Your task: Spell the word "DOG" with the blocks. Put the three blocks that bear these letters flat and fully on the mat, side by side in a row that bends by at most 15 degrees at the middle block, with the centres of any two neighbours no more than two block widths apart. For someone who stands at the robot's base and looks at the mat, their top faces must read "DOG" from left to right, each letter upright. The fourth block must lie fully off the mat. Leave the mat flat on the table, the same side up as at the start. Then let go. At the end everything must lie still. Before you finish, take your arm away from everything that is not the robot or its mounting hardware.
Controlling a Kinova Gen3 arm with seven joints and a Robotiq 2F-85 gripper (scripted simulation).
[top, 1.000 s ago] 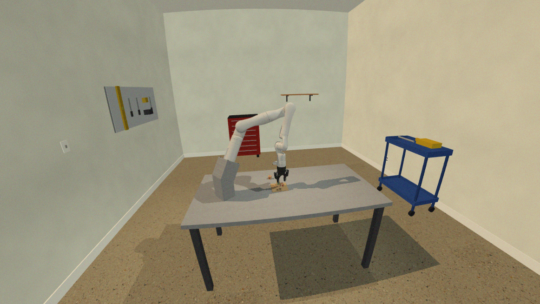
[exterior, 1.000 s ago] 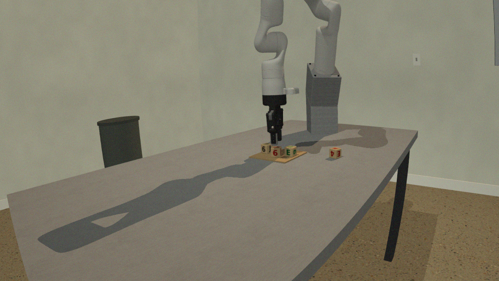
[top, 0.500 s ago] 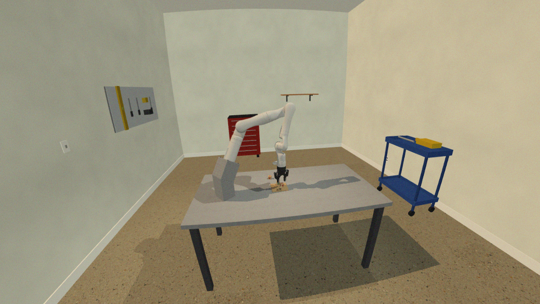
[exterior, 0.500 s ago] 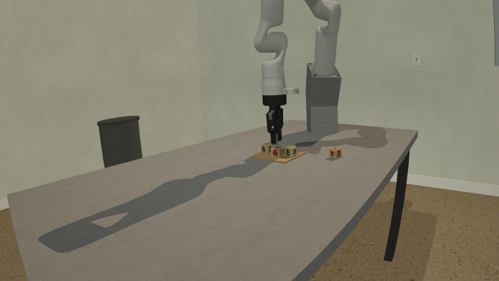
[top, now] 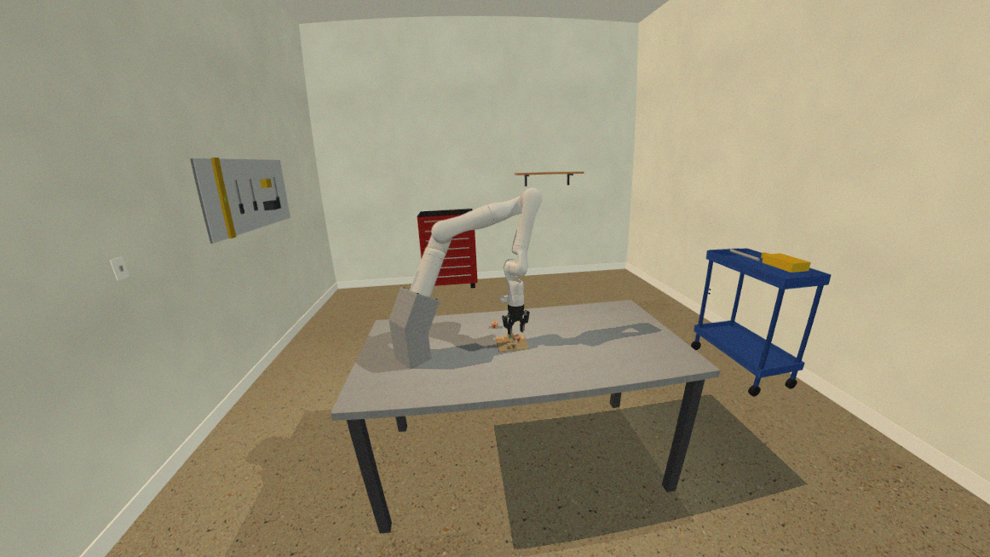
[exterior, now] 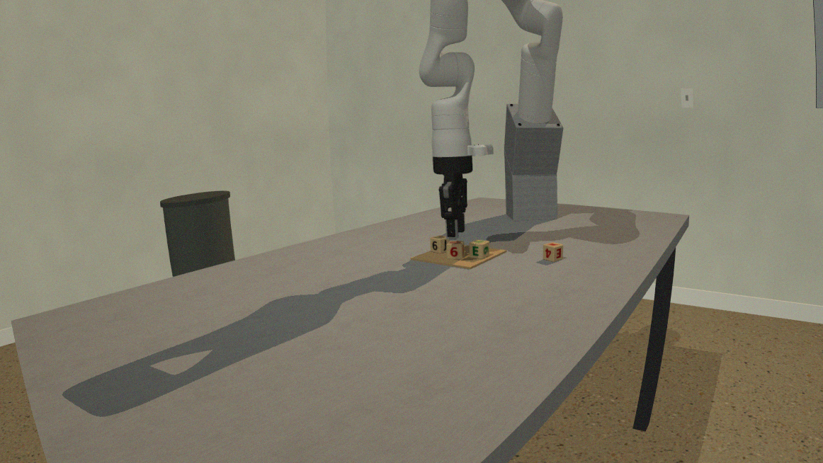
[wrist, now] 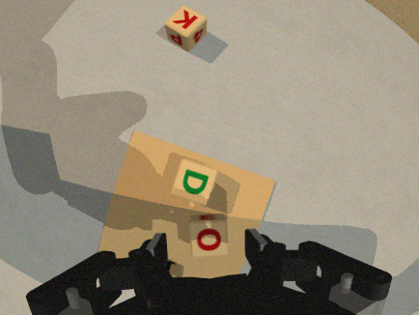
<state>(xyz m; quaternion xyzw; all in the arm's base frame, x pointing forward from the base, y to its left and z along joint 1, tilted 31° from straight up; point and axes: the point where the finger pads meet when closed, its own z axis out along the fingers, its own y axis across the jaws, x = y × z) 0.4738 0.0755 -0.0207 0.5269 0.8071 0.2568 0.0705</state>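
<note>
Now: hand 4 cm above the O block. Round my hand: tan mat: 6 cm below, 2 cm behind, 1 cm to the right; then G block: 6 cm to the right, 4 cm below, 2 cm behind; then D block: 4 cm to the left, 4 cm below, 3 cm behind.
</note>
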